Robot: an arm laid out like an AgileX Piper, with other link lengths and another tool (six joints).
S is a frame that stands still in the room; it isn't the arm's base.
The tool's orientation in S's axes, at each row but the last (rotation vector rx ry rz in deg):
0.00 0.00 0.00
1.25 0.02 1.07
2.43 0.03 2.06
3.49 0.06 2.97
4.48 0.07 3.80
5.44 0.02 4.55
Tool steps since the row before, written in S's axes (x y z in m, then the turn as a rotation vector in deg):
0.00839 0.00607 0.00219 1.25 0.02 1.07
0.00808 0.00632 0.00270 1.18 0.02 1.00
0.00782 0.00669 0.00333 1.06 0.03 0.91
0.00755 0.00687 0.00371 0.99 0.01 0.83
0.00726 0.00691 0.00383 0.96 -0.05 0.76
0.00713 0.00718 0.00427 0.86 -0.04 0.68
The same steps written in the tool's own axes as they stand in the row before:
0.00839 0.00607 0.00219 1.25 0.02 1.07
0.00820 0.00623 0.00257 1.18 0.02 1.00
0.00806 0.00654 0.00305 1.06 0.03 0.91
0.00790 0.00668 0.00331 0.99 0.01 0.83
0.00771 0.00669 0.00331 0.96 -0.05 0.77
0.00769 0.00696 0.00360 0.86 -0.04 0.68

